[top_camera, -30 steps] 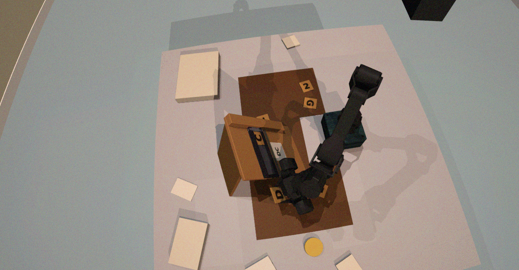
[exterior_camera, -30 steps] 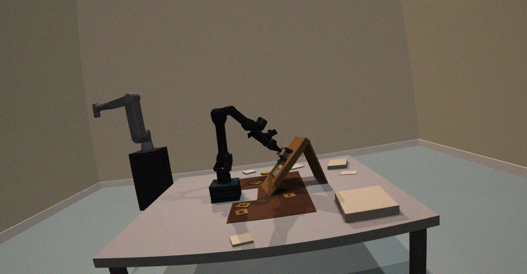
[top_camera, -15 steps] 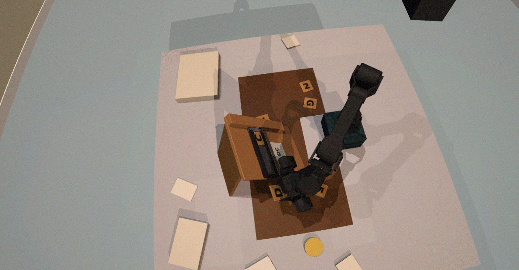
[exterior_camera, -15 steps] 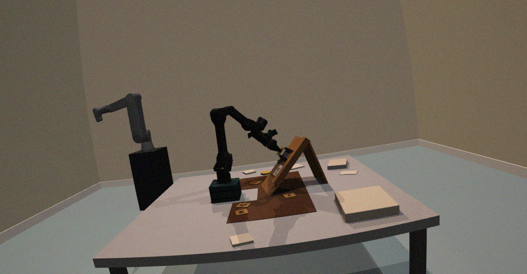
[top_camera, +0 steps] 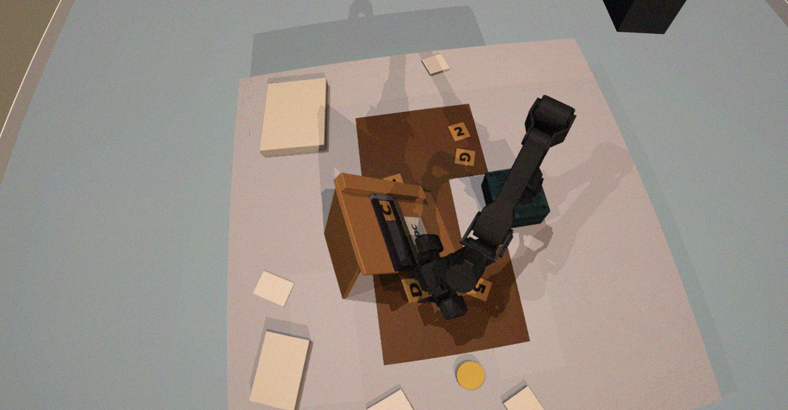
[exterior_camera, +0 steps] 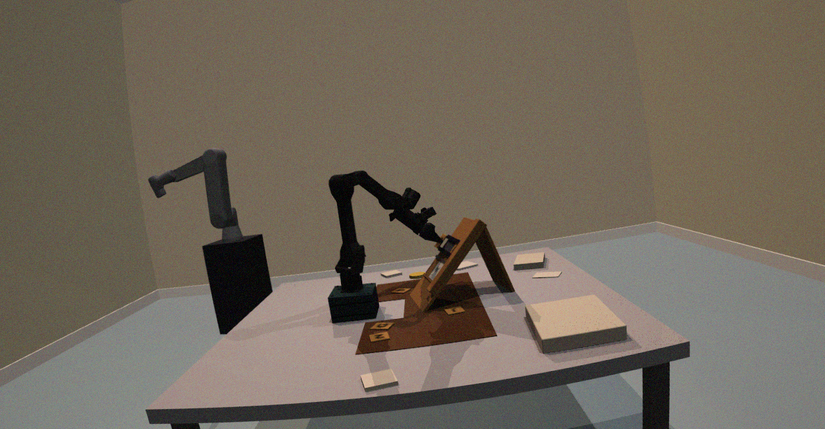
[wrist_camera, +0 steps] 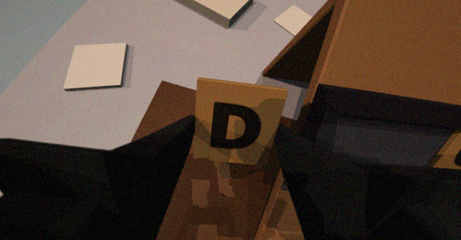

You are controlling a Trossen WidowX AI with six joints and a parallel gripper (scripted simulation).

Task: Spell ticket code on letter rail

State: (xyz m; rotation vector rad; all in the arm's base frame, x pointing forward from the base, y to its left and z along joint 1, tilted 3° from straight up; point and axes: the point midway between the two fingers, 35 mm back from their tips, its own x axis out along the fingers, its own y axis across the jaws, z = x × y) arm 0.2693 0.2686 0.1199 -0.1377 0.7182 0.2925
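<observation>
My gripper tip is now 17 cm to the left of the white ticket, 7 cm above it and 1 cm past it. Also, from my gripper tip: brown mat 25 cm to the right, 17 cm below, 10 cm behind; cream box 61 cm to the right, 38 cm ahead, 16 cm below.
</observation>
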